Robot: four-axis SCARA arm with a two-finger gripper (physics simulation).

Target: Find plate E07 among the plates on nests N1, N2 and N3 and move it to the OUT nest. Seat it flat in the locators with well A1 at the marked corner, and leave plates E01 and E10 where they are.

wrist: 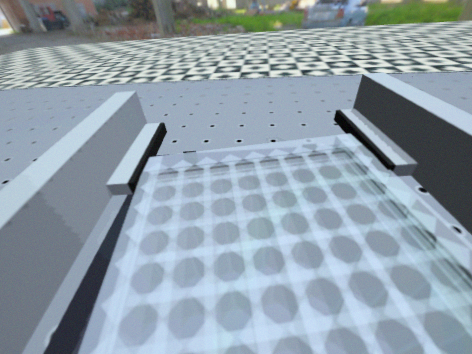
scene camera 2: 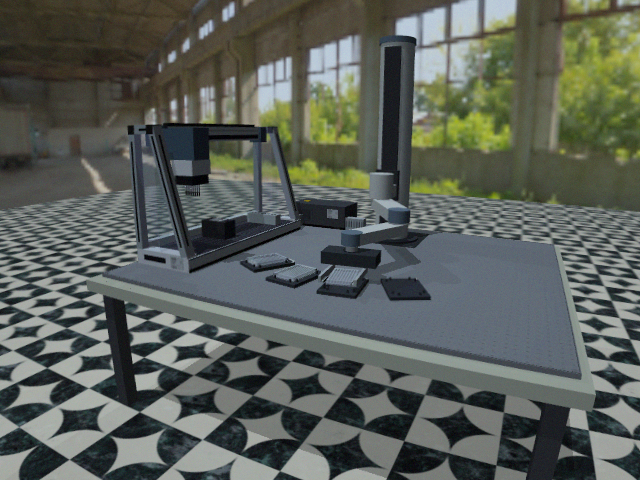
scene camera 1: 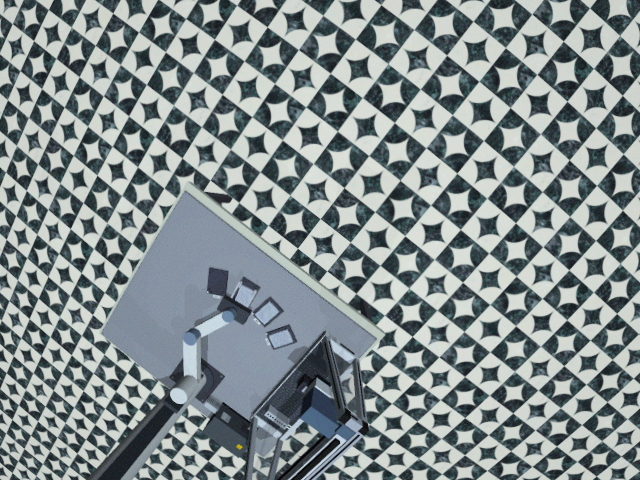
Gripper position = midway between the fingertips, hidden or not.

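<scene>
There's an OUT nest (wrist: pixel 73 325) that I can see here, and then my gripper, which shows in scene camera 2 (scene camera 2: pixel 336 281) and in the wrist view (wrist: pixel 249 104) as well.
</scene>
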